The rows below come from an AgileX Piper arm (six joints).
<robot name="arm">
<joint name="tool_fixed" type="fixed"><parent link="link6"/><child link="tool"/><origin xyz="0 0 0" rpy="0 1.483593 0"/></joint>
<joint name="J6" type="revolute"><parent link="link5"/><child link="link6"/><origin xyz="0.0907 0 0.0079"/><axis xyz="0.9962 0 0.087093"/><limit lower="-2.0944" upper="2.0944"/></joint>
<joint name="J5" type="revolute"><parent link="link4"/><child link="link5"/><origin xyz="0 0 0"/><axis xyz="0 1 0"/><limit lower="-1.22" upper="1.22"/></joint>
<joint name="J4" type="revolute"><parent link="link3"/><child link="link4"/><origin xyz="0.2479 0 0.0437"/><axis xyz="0.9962 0 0.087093"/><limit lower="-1.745" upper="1.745"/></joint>
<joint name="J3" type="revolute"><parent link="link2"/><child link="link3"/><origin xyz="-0.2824 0 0.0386"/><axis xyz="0 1 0"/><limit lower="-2.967" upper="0"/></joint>
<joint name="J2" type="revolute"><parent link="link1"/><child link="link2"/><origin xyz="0 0 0"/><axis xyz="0 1 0"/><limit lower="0" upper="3.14"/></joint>
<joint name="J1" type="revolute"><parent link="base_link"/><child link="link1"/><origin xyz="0 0 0.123"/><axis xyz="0 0 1"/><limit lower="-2.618" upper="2.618"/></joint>
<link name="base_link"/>
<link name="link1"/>
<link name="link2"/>
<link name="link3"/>
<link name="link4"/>
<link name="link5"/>
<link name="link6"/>
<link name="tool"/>
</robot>
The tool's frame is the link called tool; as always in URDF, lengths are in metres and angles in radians.
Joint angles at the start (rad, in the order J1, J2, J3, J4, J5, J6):
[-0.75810, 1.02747, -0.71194, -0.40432, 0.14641, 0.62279]
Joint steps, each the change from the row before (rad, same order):
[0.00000, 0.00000, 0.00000, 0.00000, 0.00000, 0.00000]
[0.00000, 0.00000, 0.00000, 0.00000, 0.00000, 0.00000]
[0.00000, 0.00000, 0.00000, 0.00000, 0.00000, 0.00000]
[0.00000, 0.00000, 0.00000, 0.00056, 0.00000, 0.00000]
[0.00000, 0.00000, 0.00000, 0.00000, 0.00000, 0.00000]
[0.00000, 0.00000, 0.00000, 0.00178, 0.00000, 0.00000]
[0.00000, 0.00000, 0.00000, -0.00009, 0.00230, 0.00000]
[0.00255, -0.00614, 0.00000, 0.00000, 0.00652, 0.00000]
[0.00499, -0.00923, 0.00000, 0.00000, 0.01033, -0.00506]
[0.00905, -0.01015, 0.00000, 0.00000, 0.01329, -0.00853]
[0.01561, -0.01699, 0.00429, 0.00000, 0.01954, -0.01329]
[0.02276, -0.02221, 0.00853, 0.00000, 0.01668, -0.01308]
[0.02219, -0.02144, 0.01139, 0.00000, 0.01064, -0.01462]
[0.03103, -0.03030, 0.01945, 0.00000, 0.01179, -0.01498]
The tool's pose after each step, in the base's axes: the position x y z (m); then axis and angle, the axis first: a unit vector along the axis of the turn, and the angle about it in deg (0 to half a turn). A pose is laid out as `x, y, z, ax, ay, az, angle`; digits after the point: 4 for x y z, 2 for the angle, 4 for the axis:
0.1570, -0.1559, 0.3170, 0.4778, 0.8541, -0.2057, 114.48
0.1570, -0.1559, 0.3170, 0.4778, 0.8541, -0.2057, 114.48
0.1570, -0.1559, 0.3170, 0.4778, 0.8541, -0.2057, 114.48
0.1570, -0.1559, 0.3170, 0.4780, 0.8540, -0.2055, 114.48
0.1570, -0.1559, 0.3170, 0.4780, 0.8540, -0.2055, 114.48
0.1571, -0.1559, 0.3170, 0.4787, 0.8537, -0.2049, 114.46
0.1569, -0.1559, 0.3168, 0.4790, 0.8536, -0.2049, 114.59
0.1562, -0.1547, 0.3177, 0.4788, 0.8536, -0.2051, 114.59
0.1551, -0.1527, 0.3189, 0.4757, 0.8550, -0.2067, 114.66
0.1544, -0.1500, 0.3200, 0.4699, 0.8578, -0.2082, 114.84
0.1531, -0.1453, 0.3207, 0.4600, 0.8628, -0.2096, 115.21
0.1518, -0.1387, 0.3212, 0.4469, 0.8699, -0.2088, 115.28
0.1506, -0.1323, 0.3209, 0.4325, 0.8773, -0.2081, 115.23
0.1485, -0.1234, 0.3194, 0.4143, 0.8868, -0.2050, 115.11

